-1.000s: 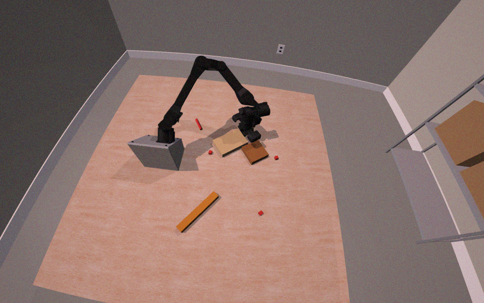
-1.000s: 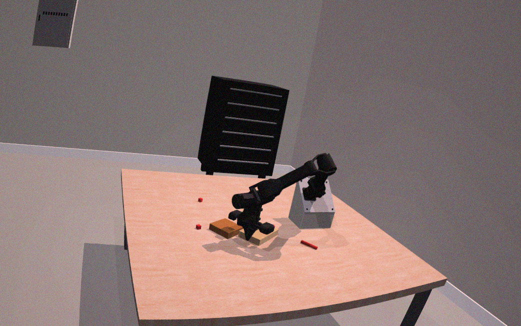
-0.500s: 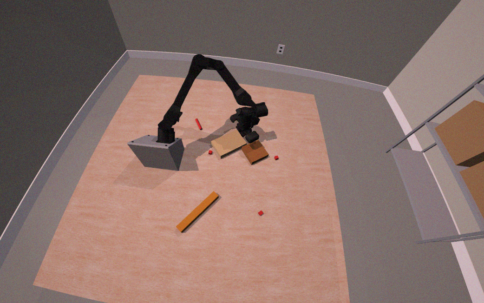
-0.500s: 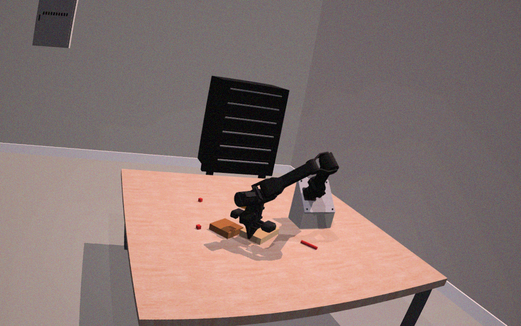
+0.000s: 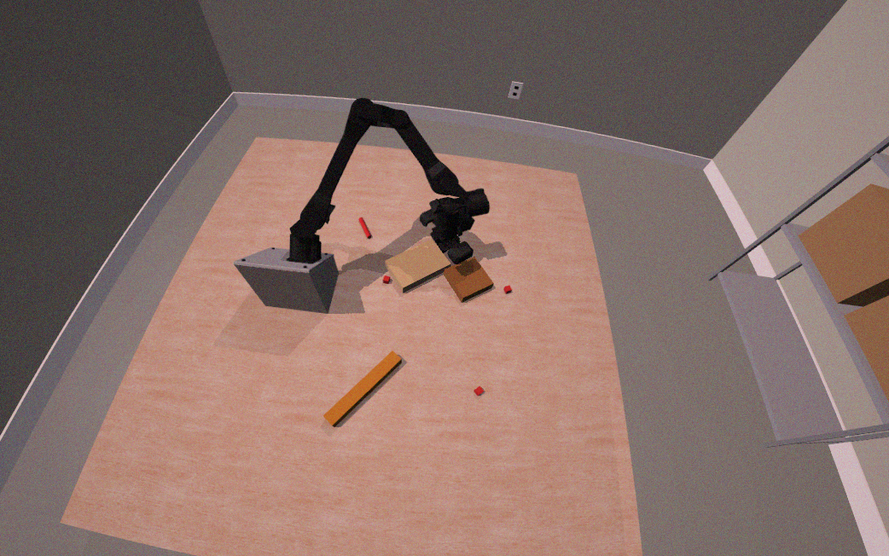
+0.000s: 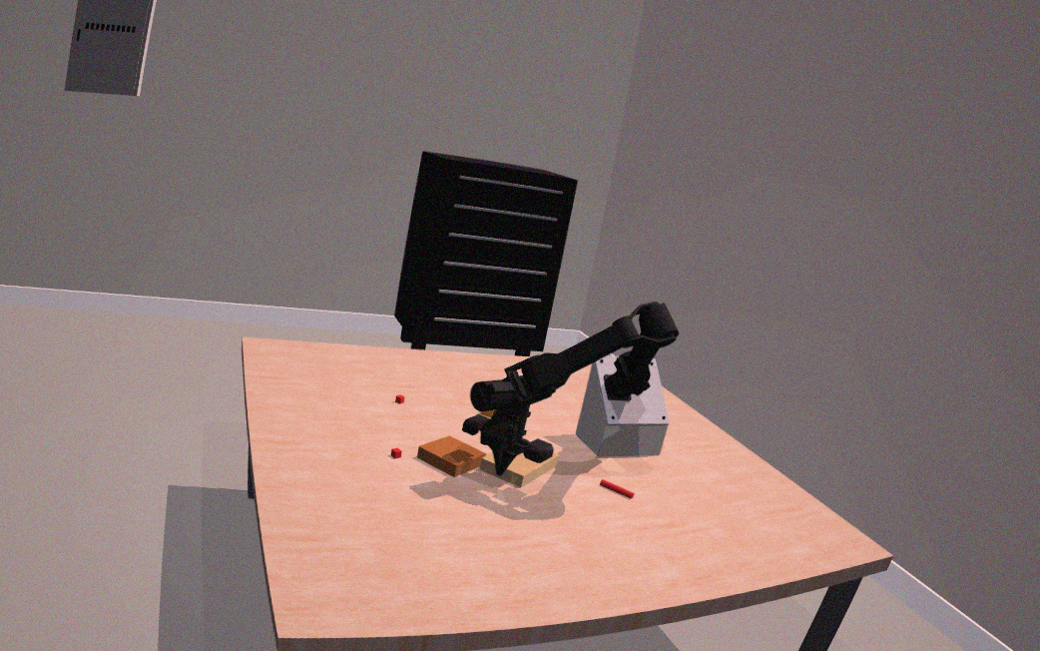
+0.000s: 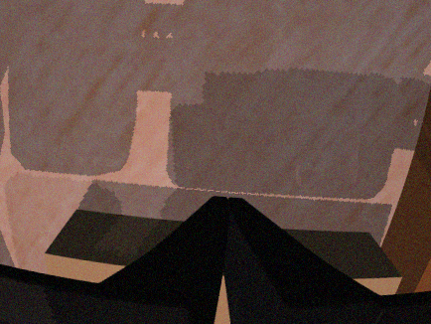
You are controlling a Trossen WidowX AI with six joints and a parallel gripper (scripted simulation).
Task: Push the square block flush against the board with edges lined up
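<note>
Right now the light tan board is 70 mm behind my gripper tip and 60 mm to the right of it. The rest, counted from my gripper tip: long orange bar (430 mm to the right, 150 mm behind); red stick (250 mm behind, 60 mm to the left, 10 mm below); brown square block (80 mm to the right, 80 mm ahead).
</note>
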